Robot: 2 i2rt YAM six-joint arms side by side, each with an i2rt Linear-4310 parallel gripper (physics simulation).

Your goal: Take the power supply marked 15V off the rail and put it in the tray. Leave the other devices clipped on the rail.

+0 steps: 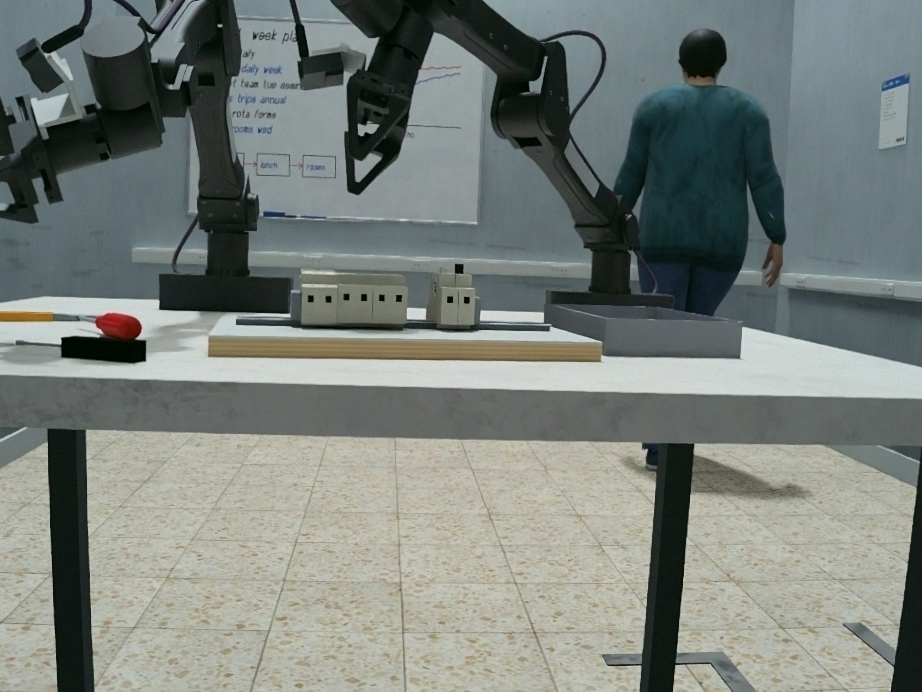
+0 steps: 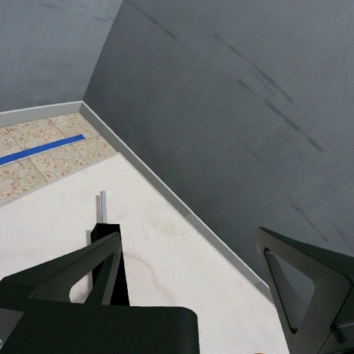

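Observation:
Pale box-shaped devices sit on the metal rail in two groups, a wider group at the left and a narrower group at the right, with a small black piece above it. No 15V marking is readable, so I cannot tell which is the power supply. The grey tray stands to the right of the rail board; its inside is mostly hidden. My left gripper is open and empty, high above the devices. My right gripper is open and empty, high at the left, away from the rail.
The rail is on a white-topped wooden board. A black-handled tool and a red-tipped object lie on the table at the left. Arm bases stand at the back. A person is behind the table at the right.

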